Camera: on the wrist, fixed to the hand. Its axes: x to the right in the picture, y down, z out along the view.
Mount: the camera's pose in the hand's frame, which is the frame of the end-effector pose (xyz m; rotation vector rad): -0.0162 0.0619 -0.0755 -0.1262 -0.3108 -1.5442
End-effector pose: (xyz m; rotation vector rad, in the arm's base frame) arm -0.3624 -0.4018 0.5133 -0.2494 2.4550 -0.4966
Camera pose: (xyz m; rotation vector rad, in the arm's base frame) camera -0.3990 -0.3187 0.5527 -2.0973 1.5443 -0.7772
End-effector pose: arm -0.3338 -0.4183 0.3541 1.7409 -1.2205 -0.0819
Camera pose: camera -0.3438 -0.3578 0.4318 2.1870 0.2075 -1.3057
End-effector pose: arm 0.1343 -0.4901 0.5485 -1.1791 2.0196 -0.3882
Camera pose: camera 0.0457 -0.4518 0.5702 -2.4996 0.5236 -0.7066
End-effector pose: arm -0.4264 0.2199 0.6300 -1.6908 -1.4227 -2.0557
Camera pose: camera -0.4357 0.1252 0.6572 0.3955 1.6485 1.1236
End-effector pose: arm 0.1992 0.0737 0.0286 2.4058 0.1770 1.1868
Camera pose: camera 0.1253 0.0390 0.0845 1.4812 1.4289 0.0687
